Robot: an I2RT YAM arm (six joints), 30 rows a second.
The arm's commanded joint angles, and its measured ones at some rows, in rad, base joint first. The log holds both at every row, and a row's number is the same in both.
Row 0, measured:
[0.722, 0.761, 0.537, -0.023, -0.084, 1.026]
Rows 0 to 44, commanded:
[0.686, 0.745, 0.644, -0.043, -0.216, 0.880]
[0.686, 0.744, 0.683, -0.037, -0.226, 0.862]
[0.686, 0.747, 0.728, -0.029, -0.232, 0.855]
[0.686, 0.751, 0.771, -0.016, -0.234, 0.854]
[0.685, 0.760, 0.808, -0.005, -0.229, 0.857]
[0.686, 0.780, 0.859, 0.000, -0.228, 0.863]
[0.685, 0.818, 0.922, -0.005, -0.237, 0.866]
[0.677, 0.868, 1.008, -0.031, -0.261, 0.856]
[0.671, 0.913, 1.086, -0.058, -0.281, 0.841]
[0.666, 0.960, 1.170, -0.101, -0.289, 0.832]
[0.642, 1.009, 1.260, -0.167, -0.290, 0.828]
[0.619, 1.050, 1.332, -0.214, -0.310, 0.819]
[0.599, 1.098, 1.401, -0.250, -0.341, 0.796]
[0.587, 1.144, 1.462, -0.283, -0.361, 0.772]
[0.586, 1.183, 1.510, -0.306, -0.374, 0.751]
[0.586, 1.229, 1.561, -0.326, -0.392, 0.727]
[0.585, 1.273, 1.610, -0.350, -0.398, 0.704]
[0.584, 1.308, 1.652, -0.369, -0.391, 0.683]
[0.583, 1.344, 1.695, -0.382, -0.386, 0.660]
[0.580, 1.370, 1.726, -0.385, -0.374, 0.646]
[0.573, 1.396, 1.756, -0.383, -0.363, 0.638]
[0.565, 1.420, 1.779, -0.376, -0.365, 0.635]
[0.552, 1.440, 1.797, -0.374, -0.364, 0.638]
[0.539, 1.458, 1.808, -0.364, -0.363, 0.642]
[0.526, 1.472, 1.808, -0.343, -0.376, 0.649]
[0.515, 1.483, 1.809, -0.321, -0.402, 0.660]
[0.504, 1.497, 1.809, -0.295, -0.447, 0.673]
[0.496, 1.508, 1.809, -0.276, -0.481, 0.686]
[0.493, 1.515, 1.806, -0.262, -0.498, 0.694]
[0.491, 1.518, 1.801, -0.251, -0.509, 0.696]
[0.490, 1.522, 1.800, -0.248, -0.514, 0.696]
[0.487, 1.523, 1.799, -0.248, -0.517, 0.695]
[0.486, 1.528, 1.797, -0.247, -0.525, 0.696]
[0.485, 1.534, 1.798, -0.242, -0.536, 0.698]
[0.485, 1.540, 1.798, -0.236, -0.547, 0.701]
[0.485, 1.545, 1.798, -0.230, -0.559, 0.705]
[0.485, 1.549, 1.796, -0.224, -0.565, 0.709]
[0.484, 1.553, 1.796, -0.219, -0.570, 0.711]
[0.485, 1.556, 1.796, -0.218, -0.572, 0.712]
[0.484, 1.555, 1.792, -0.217, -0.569, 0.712]
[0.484, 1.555, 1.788, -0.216, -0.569, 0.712]
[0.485, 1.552, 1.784, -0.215, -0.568, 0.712]
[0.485, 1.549, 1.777, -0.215, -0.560, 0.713]
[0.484, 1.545, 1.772, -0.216, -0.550, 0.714]
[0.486, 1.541, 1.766, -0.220, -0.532, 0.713]
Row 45, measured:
[0.483, 1.542, 1.775, -0.247, -0.532, 0.707]
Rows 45 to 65, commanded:
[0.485, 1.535, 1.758, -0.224, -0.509, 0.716]
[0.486, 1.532, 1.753, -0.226, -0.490, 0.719]
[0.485, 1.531, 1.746, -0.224, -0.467, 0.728]
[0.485, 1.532, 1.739, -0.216, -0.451, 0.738]
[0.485, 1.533, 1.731, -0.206, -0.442, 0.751]
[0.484, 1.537, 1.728, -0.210, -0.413, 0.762]
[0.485, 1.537, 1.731, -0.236, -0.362, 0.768]
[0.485, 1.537, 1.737, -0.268, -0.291, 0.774]
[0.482, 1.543, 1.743, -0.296, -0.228, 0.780]
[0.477, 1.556, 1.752, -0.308, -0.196, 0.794]
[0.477, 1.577, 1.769, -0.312, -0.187, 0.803]
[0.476, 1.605, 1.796, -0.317, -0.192, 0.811]
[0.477, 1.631, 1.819, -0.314, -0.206, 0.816]
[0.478, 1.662, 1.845, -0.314, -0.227, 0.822]
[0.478, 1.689, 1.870, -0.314, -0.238, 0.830]
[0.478, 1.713, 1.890, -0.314, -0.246, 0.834]
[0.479, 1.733, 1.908, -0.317, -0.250, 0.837]
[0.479, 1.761, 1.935, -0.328, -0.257, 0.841]
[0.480, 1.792, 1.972, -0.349, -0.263, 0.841]
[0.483, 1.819, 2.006, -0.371, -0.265, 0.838]
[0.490, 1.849, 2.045, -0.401, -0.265, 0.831]
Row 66, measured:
[0.480, 1.798, 1.964, -0.336, -0.263, 0.814]
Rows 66 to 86, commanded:
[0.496, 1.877, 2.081, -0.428, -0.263, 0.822]
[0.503, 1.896, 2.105, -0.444, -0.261, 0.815]
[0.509, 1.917, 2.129, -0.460, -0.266, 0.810]
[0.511, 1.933, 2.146, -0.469, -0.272, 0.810]
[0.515, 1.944, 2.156, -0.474, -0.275, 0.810]
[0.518, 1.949, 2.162, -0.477, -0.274, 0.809]
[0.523, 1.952, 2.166, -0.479, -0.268, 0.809]
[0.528, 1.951, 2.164, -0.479, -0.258, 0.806]
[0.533, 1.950, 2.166, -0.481, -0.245, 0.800]
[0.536, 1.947, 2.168, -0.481, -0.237, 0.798]
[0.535, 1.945, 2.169, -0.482, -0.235, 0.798]
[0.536, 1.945, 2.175, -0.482, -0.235, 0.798]
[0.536, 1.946, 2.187, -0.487, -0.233, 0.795]
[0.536, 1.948, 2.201, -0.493, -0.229, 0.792]
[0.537, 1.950, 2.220, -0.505, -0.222, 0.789]
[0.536, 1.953, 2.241, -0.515, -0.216, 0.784]
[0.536, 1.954, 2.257, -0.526, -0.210, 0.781]
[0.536, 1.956, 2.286, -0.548, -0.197, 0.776]
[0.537, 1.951, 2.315, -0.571, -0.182, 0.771]
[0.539, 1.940, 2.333, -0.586, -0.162, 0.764]
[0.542, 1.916, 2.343, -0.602, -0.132, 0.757]
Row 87, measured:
[0.537, 1.954, 2.286, -0.539, -0.204, 0.802]
